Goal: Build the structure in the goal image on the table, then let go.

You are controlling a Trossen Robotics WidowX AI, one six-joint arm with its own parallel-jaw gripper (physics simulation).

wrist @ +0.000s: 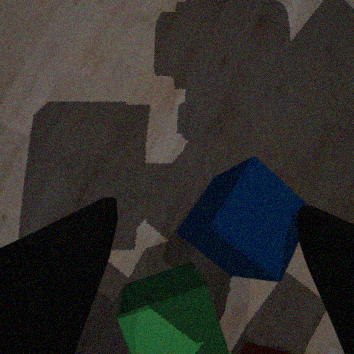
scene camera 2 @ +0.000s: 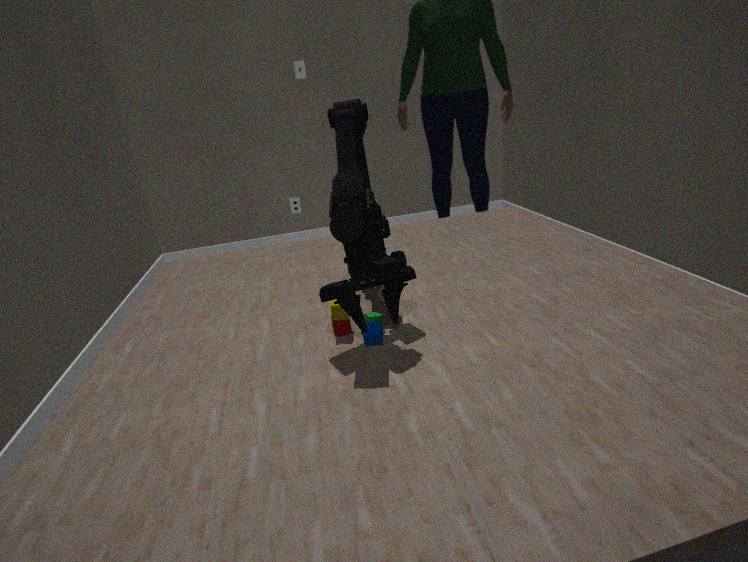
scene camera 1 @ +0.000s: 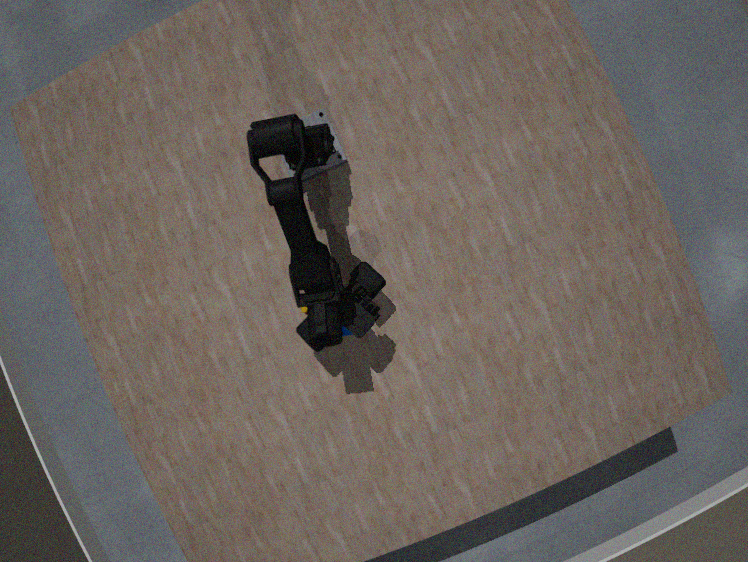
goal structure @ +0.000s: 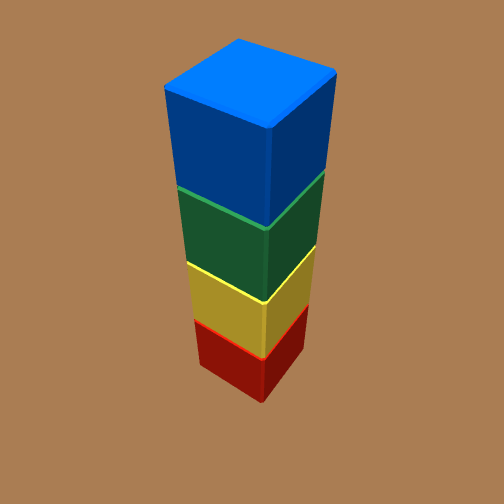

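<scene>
A blue cube (scene camera 1: 345,331) (scene camera 2: 373,333) (wrist: 255,220) sits on the table. A green cube (scene camera 2: 373,316) (wrist: 170,320) is just behind it in scene view 2, with a narrow gap between them in the wrist view. A yellow cube (scene camera 1: 303,309) (scene camera 2: 340,311) sits on a red cube (scene camera 2: 342,328) (wrist: 262,348), left of the blue one in scene view 2. My gripper (scene camera 2: 380,328) (wrist: 208,213) is open and empty, low over the blue and green cubes. One fingertip is close beside the blue cube; contact is unclear. The arm hides most of the cubes in scene view 1.
The arm's pale base plate (scene camera 1: 320,114) is on the wooden table top (scene camera 1: 483,241). Dark arm shadows fall around the cubes. A person in a green top (scene camera 2: 453,54) stands beyond the table's far edge, in front of the wall (scene camera 2: 211,120).
</scene>
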